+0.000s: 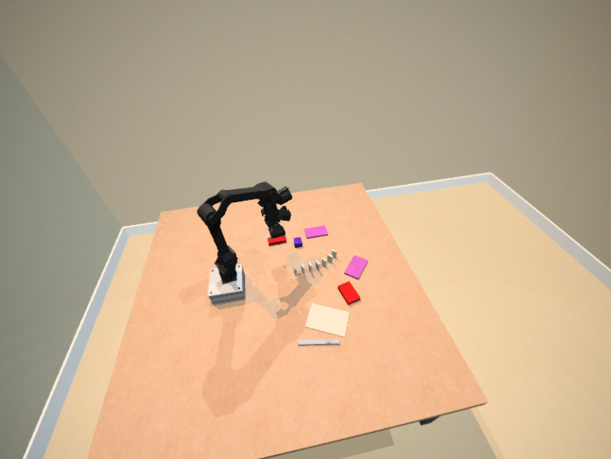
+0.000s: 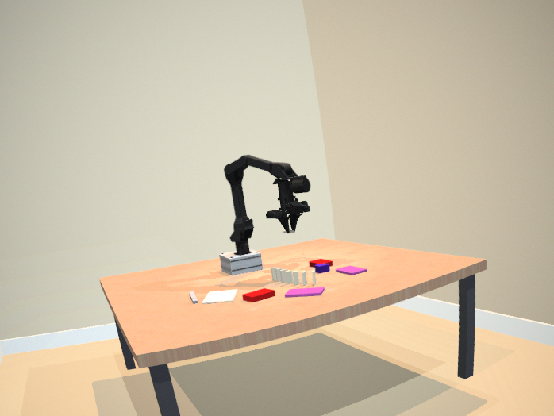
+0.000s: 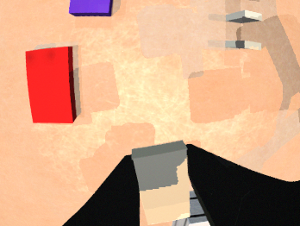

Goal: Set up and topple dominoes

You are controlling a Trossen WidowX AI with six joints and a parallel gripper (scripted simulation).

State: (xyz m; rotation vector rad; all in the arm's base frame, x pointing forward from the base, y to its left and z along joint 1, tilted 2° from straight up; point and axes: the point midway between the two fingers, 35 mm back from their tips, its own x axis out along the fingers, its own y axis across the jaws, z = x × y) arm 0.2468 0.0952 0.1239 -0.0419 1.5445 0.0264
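My gripper tip is now 120 mm short of the purple block, 50 mm to the right of it and 150 mm above it. Also, from my gripper tip: grey bar (30 mm ahead, 480 mm to the right, 160 mm below); then cream sheet (100 mm ahead, 400 mm to the right, 160 mm below).
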